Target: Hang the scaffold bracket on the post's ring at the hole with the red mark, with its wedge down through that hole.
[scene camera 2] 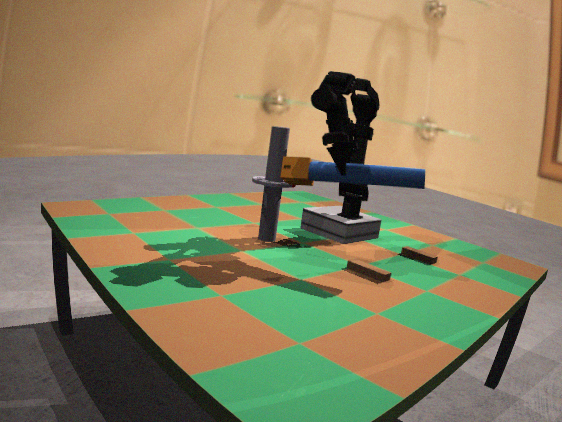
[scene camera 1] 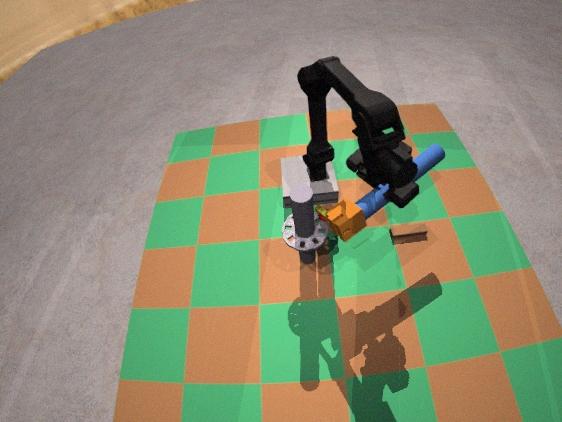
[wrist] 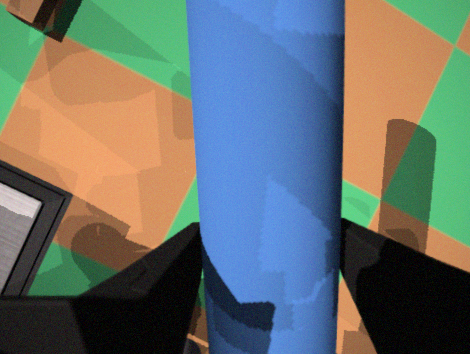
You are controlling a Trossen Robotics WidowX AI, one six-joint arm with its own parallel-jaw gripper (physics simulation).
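The scaffold bracket is a blue tube (scene camera 1: 427, 160) (scene camera 2: 390, 176) (wrist: 267, 125) with an orange head (scene camera 1: 347, 220) (scene camera 2: 296, 170). It is held roughly level above the table. My gripper (scene camera 1: 384, 193) (scene camera 2: 343, 169) (wrist: 267, 230) is shut on the blue tube, one finger on each side. The grey post (scene camera 1: 303, 215) (scene camera 2: 270, 215) stands upright with a holed ring (scene camera 1: 308, 246) (scene camera 2: 258, 180) around it. The head is right beside the post, at and slightly above ring height. A small yellow piece (scene camera 1: 323, 211) and a bit of red show between head and ring. The marked hole and wedge fit cannot be made out.
The arm's grey base (scene camera 1: 295, 175) (scene camera 2: 340, 226) (wrist: 17, 235) stands behind the post. Two low brown blocks, a nearer one (scene camera 2: 369, 271) and a farther one (scene camera 2: 419, 255), lie on the checkered table (scene camera 1: 222, 340) (scene camera 2: 300, 385). One block (scene camera 1: 410, 236) shows below the tube in scene camera 1.
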